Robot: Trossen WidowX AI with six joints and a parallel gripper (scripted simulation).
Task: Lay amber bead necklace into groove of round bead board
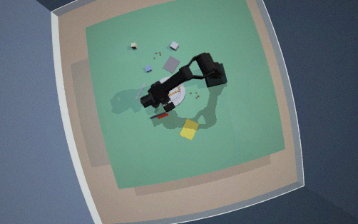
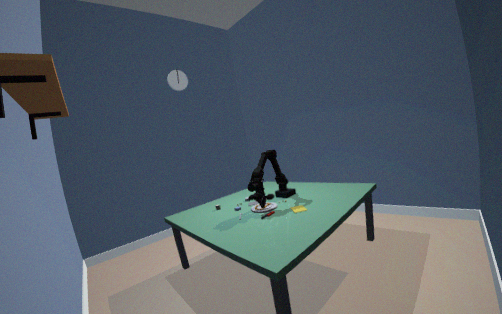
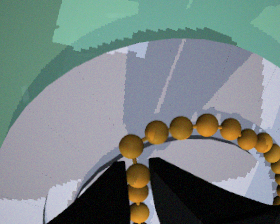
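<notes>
My gripper tip is 3 cm past the round grey bead board, 4 cm to the left of it and 1 cm above it. From my gripper tip the other things lie so: grey rod: 17 cm ahead, 5 cm to the right, 2 cm below; blue block: 11 cm ahead, 21 cm to the right, 1 cm below; red-handled tool: 3 cm ahead, 12 cm to the left, 1 cm below.
</notes>
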